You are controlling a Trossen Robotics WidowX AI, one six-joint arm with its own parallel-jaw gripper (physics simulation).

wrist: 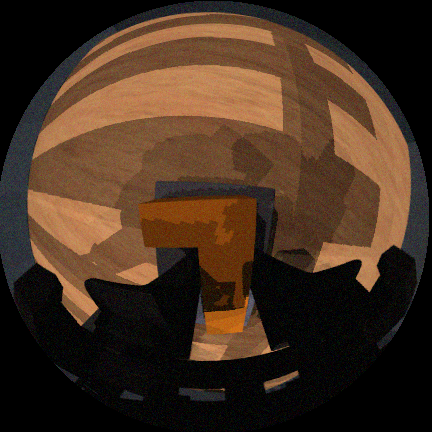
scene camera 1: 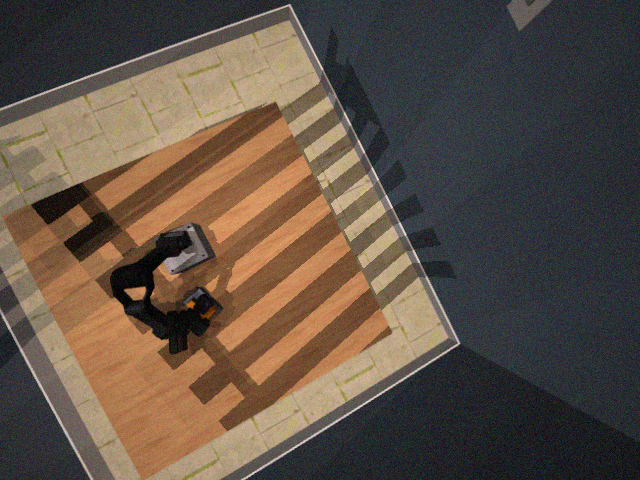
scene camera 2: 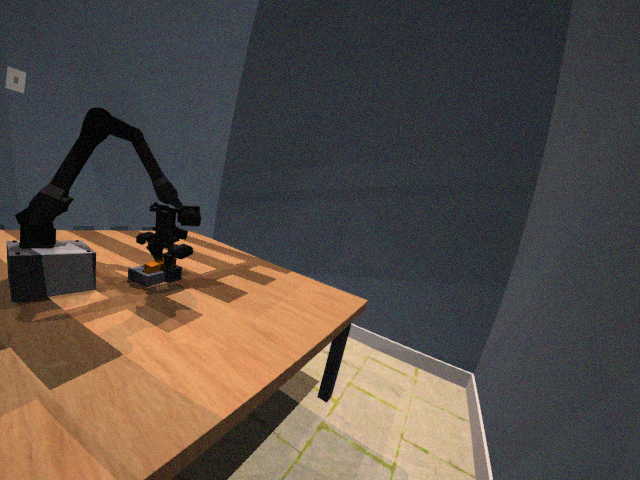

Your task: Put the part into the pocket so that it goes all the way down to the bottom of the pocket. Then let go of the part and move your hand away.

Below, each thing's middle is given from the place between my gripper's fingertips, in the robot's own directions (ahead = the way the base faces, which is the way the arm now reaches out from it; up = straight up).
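Labels:
Gripper position: my gripper is 1 cm to the right of the orange L-shaped block [wrist: 222,227], 1 cm beyond it and 1 cm below it. The grey pocket block [scene camera 2: 136,274] is 2 cm behind my hand and 2 cm below it.

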